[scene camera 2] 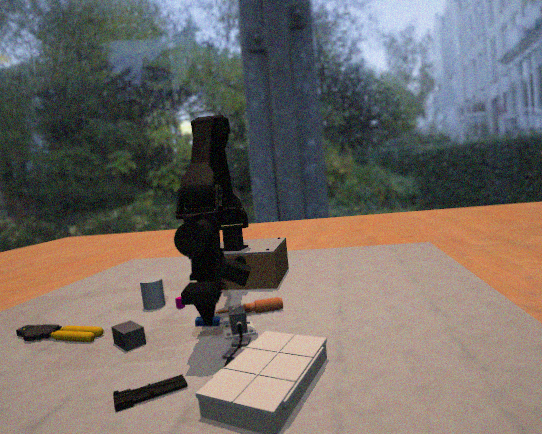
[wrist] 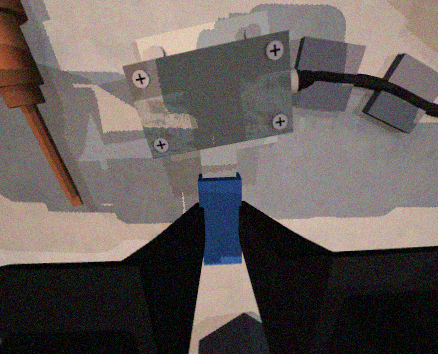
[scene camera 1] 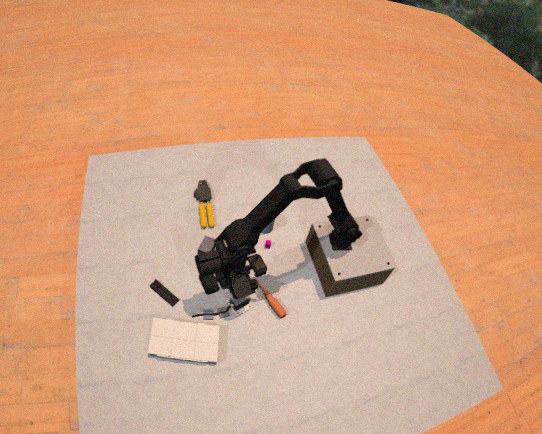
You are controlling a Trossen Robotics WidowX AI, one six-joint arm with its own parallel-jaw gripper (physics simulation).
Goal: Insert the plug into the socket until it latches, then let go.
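Frame: origin at the arm's base, x up, y back, z right, level; centimetres.
Where they show: gripper, between the fingertips: [scene camera 2: 209, 323] [wrist: 220, 209]; arm's base, origin of its link: [scene camera 2: 234, 248] [scene camera 1: 340, 241].
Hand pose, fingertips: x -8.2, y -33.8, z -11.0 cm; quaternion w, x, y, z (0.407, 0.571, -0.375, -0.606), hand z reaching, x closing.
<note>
Each offset is from my fingertips to the top centre of the thing. "pt": to the spot under its first point.
My gripper [scene camera 2: 209, 320] [wrist: 220, 209] is shut on the blue plug {dx +1.3, dy +0.3, dz -0.6 cm} [scene camera 2: 201, 321] [wrist: 220, 192], with one black finger on each side of it. The plug's pale tip {pt dx +0.5, dy +1.2, dz -2.7 cm} [wrist: 219, 161] points at the socket, a grey box {dx +2.2, dy +2.0, dz -5.3 cm} [scene camera 1: 241, 304] [scene camera 2: 237, 317] [wrist: 215, 95] with four screws on its face. The tip's far end is hidden at the box's lower edge, so its depth in the socket cannot be told. A stretch of tip shows between the blue body and the box. The box looks turned slightly relative to the plug. The gripper hides the plug in scene camera 1.
A black cable {pt dx -1.6, dy -4.0, dz -8.4 cm} [wrist: 360, 79] leaves the socket past grey clips {dx -1.7, dy -2.4, dz -7.9 cm} [wrist: 327, 60]. An orange screwdriver {dx +0.5, dy +11.3, dz -3.3 cm} [scene camera 1: 276, 304] [scene camera 2: 265, 305] [wrist: 50, 150] lies near the socket. Around stand a tiled block {dx +1.3, dy -13.8, dz -18.2 cm} [scene camera 1: 184, 340] [scene camera 2: 265, 367], black bar {dx -0.7, dy -20.4, dz -2.2 cm} [scene camera 1: 164, 292] [scene camera 2: 150, 393], dark cube {dx +1.3, dy -7.3, dz +14.2 cm} [scene camera 2: 129, 336], pliers {pt dx -0.6, dy -8.2, dz +27.6 cm} [scene camera 1: 206, 215] [scene camera 2: 77, 333] and grey cylinder {dx +4.8, dy +12.3, dz +24.4 cm} [scene camera 2: 152, 295].
</note>
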